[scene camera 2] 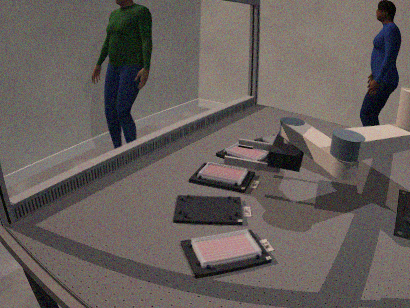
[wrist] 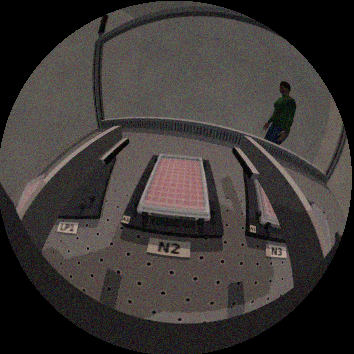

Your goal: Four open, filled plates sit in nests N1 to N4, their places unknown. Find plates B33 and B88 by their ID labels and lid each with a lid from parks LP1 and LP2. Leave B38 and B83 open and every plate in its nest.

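Places are measured from the arm's base along level axes (x right, y back, z down), in centimetres.
Pixels of known places: gripper, fingertip midpoint: [scene camera 2: 232, 150] [wrist: 180, 134].
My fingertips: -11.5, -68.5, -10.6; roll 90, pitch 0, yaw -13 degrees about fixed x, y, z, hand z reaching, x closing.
Ahead of a thing's pixels: the offset from my fingertips to its top centre, as dx, dy, dz. "spot": to the spot under its first point.
My gripper [scene camera 2: 233, 151] [wrist: 180, 134] is open and empty, its fingers above and either side of nest N2 [scene camera 2: 197, 181] [wrist: 215, 220] in the wrist view. The pink-filled plate @(-0.6, -2.2, +6.7) [scene camera 2: 223, 173] [wrist: 175, 185] there sits flat and looks open. Left of it, park LP1 @(-17.9, +4.2, +7.3) [scene camera 2: 210, 210] [wrist: 96, 207] is empty. Right of it, a filled plate @(+17.3, -4.1, +6.7) [scene camera 2: 246, 152] [wrist: 267, 206] sits in N3, partly behind a finger. The front plate @(-30.7, +16.9, +6.5) [scene camera 2: 227, 248], in the nest @(spot: -39.1, +16.3, +8.1) [scene camera 2: 200, 270] before LP1, has a thick clear rim and seems lidded. No plate ID labels are readable; N4 and LP2 are hidden.
A slotted rail @(spot: -6.3, -31.8, +6.0) [scene camera 2: 135, 150] [wrist: 180, 127] runs along the table's far edge. A person in green [scene camera 2: 129, 37] [wrist: 283, 112] and a person in blue [scene camera 2: 385, 55] stand beyond the table. A dark upright object @(spot: +8.7, +55.7, +9.3) [scene camera 2: 402, 215] stands at the right edge of the scene view.
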